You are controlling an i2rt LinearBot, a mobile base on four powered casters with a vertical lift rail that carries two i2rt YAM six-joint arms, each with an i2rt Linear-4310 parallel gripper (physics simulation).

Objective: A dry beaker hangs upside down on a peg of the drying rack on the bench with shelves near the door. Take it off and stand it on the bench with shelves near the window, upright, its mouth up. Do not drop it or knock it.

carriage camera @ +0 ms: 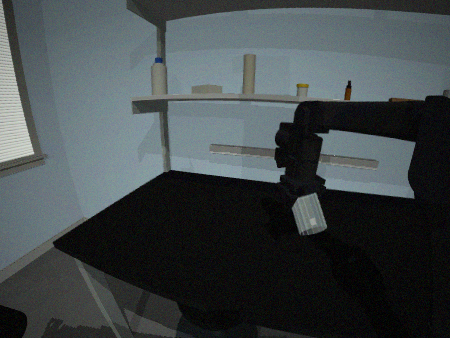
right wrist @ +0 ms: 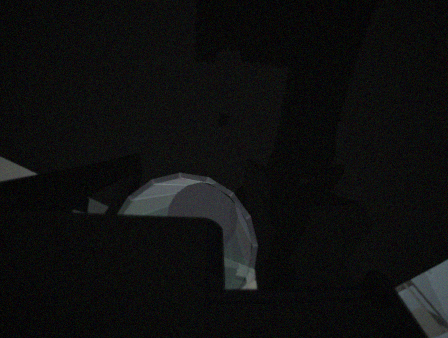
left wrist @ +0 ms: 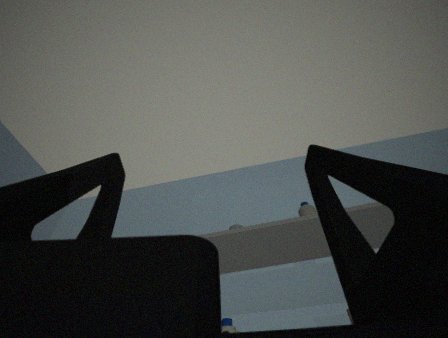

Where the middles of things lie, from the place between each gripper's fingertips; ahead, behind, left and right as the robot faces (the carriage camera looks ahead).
Labels:
The clear glass beaker (carriage camera: pixel 307 211) lies 4 cm behind my right hand, 2 cm to the right of it and 2 cm above it.
Now: the clear glass beaker 560 mm to the right of my left hand, 310 mm ahead of it and 280 mm below it.

